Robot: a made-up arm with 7 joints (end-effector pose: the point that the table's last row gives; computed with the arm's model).
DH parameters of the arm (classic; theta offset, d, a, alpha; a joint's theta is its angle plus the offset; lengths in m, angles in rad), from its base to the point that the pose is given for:
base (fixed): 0.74 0 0.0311 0
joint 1: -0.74 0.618 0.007 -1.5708
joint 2: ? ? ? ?
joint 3: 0 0.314 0.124 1.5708
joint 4: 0 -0.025 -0.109 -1.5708
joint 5: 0 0.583 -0.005 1.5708
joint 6: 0 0.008 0.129 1.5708
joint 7: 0.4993 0 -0.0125 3.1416
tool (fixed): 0.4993 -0.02 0 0
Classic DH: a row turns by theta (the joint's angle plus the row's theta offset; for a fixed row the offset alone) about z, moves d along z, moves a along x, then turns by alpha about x.
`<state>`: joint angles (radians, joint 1 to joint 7).
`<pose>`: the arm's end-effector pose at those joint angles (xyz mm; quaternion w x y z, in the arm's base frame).
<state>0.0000 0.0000 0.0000 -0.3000 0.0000 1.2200 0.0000</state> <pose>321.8 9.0 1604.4 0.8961 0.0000 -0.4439 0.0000</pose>
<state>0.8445 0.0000 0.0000 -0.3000 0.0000 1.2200 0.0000</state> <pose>230.4 236.4 1604.4 0.8174 0.1819 -0.4050 0.3672</pose>
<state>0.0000 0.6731 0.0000 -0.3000 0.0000 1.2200 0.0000</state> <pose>873.1 9.0 1207.4 0.9924 0.0000 -0.1231 0.0000</pose>
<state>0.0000 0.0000 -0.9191 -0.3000 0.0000 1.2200 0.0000</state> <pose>231.9 -218.6 1604.4 0.8031 -0.1969 -0.3979 -0.3974</pose>
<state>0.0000 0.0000 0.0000 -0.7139 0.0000 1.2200 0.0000</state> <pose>579.5 9.0 1487.0 0.9682 0.0000 -0.2504 0.0000</pose>
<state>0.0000 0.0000 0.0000 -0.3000 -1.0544 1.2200 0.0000</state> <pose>293.8 -37.3 1613.1 0.7744 -0.3466 -0.3837 -0.3647</pose>
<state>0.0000 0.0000 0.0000 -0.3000 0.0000 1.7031 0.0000</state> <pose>273.8 9.0 1635.7 0.7638 0.0000 -0.6454 0.0000</pose>
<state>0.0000 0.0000 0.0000 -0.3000 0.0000 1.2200 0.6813</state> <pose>325.5 14.5 1609.4 0.8446 0.1483 -0.4184 -0.2994</pose>
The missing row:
joint 2: 0 -0.035 0.017 1.5708
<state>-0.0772 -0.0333 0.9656 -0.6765 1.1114 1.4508 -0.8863</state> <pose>290.5 398.8 1536.9 0.2933 0.4482 -0.3242 0.7797</pose>
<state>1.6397 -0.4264 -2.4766 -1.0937 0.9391 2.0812 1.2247</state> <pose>524.1 -740.2 1095.1 0.2821 0.5875 -0.1714 -0.7389</pose>
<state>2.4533 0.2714 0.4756 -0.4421 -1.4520 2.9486 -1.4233</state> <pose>-451.1 135.6 1473.7 0.2996 -0.0070 0.9265 -0.2275</pose>
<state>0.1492 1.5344 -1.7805 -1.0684 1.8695 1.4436 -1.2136</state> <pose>866.0 -579.9 713.8 0.9790 0.0225 -0.1164 0.1656</pose>
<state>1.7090 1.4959 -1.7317 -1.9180 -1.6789 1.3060 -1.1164</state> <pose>828.4 331.1 765.0 0.0918 -0.7688 0.6094 -0.1708</pose>
